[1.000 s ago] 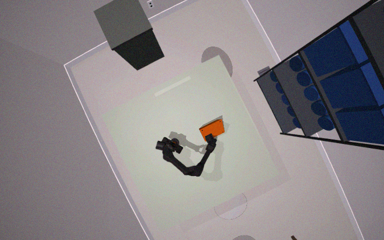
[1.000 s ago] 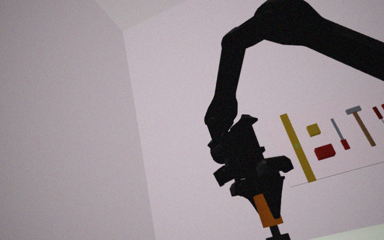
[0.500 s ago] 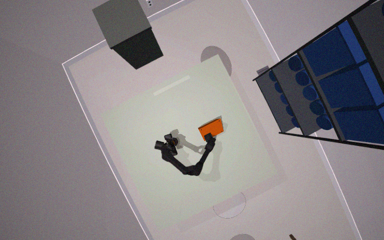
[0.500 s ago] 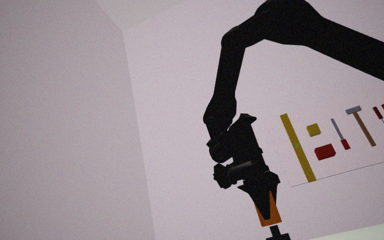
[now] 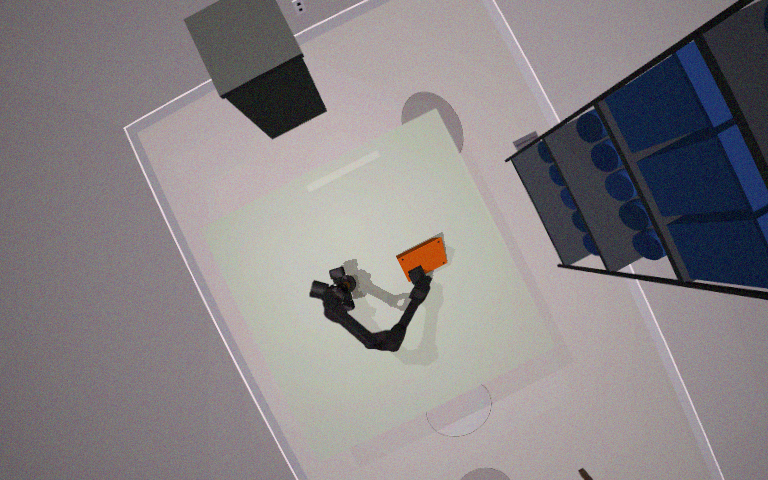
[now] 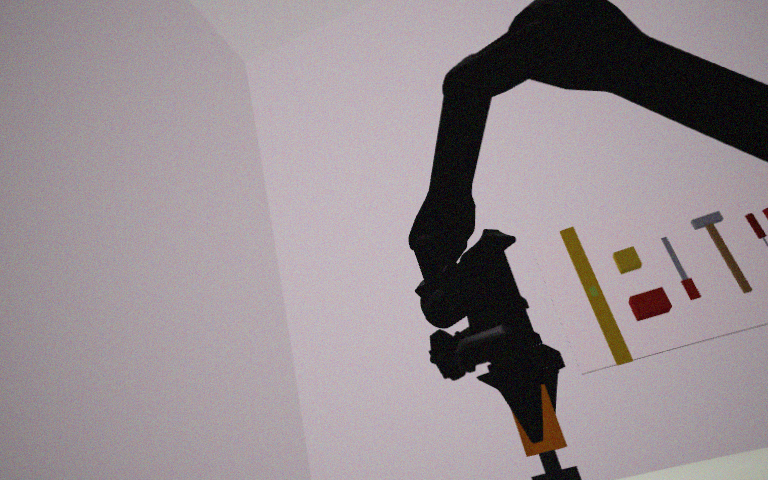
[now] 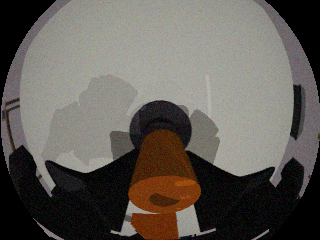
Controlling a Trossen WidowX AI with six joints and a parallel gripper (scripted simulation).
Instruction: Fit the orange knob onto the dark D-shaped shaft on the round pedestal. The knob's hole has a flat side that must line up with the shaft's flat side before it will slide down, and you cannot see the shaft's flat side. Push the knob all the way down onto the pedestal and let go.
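Now: gripper tip 20 mm below the orange knob. Also, from my gripper tip: dark round pedestal (40 mm below).
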